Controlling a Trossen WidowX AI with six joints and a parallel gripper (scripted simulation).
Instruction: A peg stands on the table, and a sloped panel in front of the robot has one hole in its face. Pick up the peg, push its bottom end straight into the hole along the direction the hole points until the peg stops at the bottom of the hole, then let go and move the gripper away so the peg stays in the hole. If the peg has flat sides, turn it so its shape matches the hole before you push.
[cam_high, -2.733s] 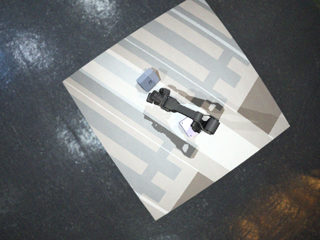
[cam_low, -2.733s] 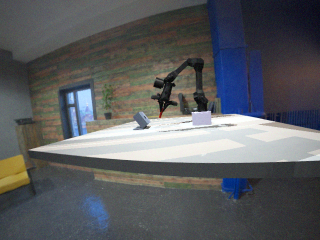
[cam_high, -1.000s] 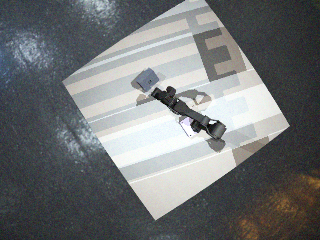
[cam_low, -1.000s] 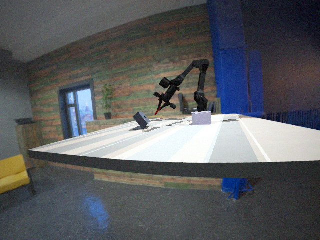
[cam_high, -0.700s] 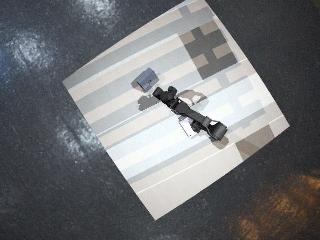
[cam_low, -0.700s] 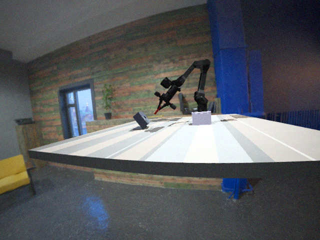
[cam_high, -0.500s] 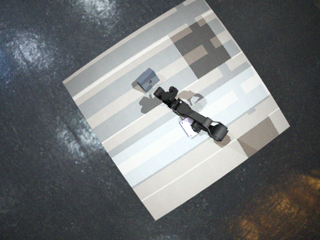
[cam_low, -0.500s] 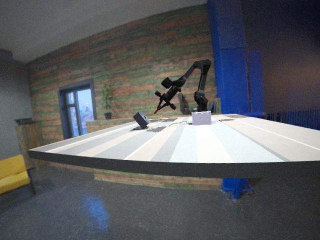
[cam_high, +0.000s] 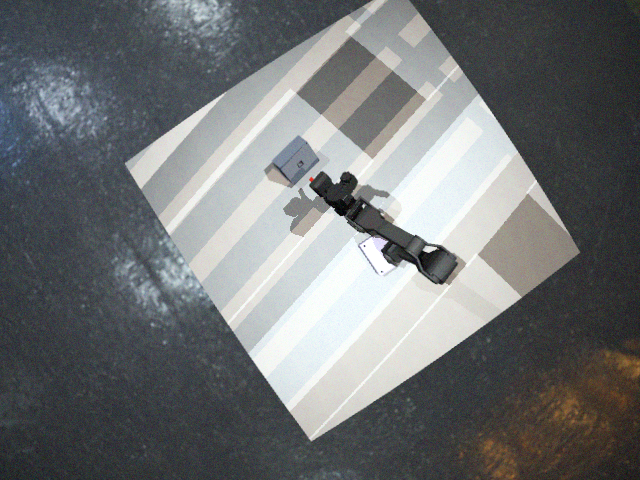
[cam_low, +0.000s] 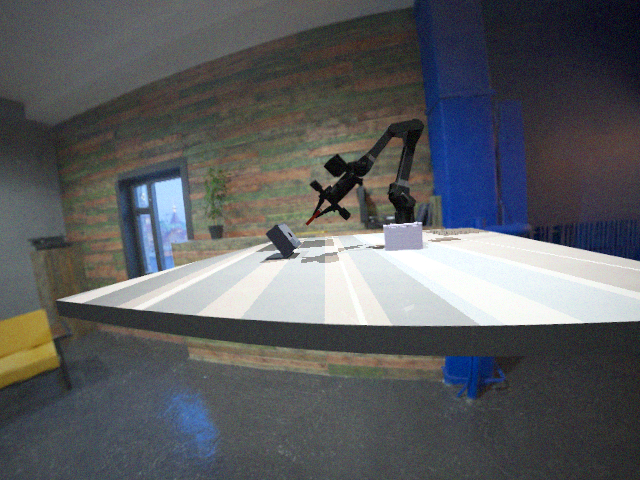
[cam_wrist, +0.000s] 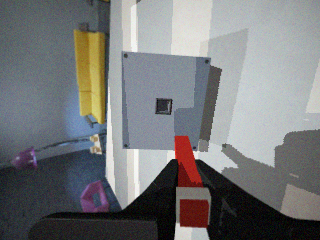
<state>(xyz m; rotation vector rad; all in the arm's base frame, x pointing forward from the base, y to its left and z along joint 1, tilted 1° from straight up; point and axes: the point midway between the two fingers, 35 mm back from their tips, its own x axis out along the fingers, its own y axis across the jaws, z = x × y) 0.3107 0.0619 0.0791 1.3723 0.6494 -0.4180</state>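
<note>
Now: gripper tip 12 cm short of the grey-blue sloped panel and 8 cm above it. The rest, counted from my gripper tip: red square peg 1 cm behind, 1 cm above.
</note>
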